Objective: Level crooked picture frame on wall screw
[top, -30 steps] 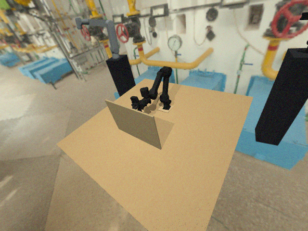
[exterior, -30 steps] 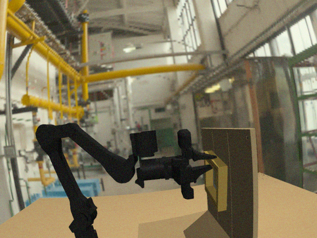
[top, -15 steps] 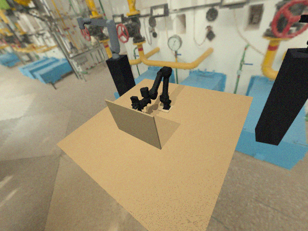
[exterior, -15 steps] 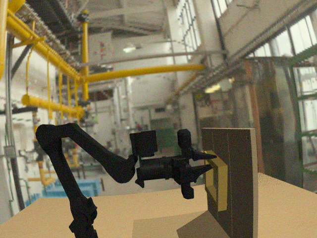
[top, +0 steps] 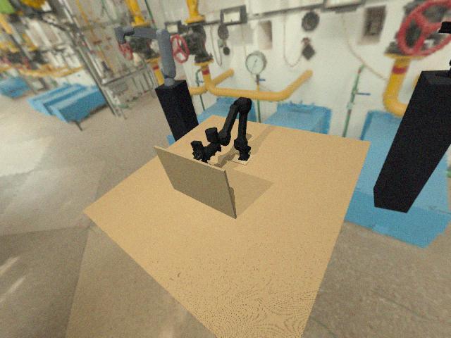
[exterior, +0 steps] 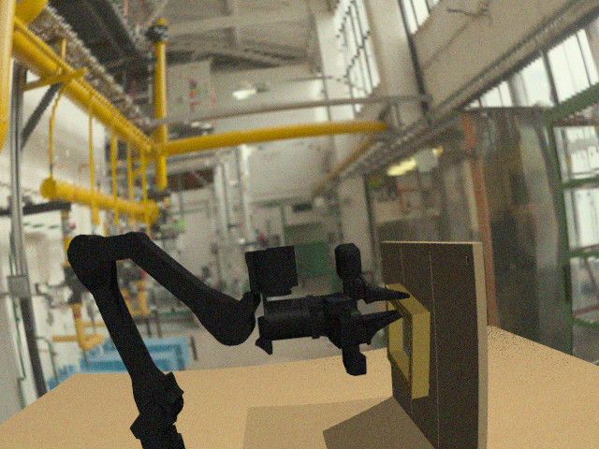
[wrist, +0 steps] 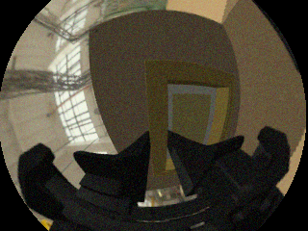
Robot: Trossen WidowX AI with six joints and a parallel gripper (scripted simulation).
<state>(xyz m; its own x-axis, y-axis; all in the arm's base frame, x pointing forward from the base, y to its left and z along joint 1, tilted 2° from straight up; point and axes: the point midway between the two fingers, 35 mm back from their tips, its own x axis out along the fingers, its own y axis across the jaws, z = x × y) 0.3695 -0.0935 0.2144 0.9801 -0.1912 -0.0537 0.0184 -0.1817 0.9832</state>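
The yellow picture frame is 10 mm to the left of my gripper tip and 50 mm below it. From my gripper tip the other things lie so: tan wall panel 20 mm ahead, 10 mm to the left, 70 mm below.
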